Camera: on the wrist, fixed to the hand. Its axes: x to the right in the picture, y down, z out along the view.
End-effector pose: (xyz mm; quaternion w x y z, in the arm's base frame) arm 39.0 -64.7 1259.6 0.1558 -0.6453 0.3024 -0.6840
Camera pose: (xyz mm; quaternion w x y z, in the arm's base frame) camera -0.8 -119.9 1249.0 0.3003 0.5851 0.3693 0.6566
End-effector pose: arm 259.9 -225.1 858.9 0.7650 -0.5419 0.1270 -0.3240
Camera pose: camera 287.7 -252.7 802.2 0.3598 -0.3084 -0.3174 -0.8214
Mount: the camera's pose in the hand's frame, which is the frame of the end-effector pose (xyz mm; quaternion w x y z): 29.7 56.0 -27.0 0.6682 0.1662 0.0567 -0.7229
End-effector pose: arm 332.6 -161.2 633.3 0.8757 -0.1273 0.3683 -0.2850
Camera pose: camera 352.7 -134.1 573.3 0.3794 -0.1896 0.1564 -0.8920
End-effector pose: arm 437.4 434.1 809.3 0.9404 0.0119 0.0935 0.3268
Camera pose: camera 421.0 495.4 782.5 0.8574 0.0781 0.1787 -0.4763
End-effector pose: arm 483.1 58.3 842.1 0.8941 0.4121 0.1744 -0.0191
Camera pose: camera 512.9 118.6 857.1 0.5053 0.2990 0.4620 -0.6647
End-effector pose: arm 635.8 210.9 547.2 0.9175 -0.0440 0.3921 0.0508
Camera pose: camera 629.8 264.9 504.8 0.6349 -0.1632 0.2907 -0.6970
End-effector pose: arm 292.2 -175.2 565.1 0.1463 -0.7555 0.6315 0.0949
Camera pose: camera 241.6 -220.9 575.0 0.2561 -0.9425 -0.1001 -0.1902
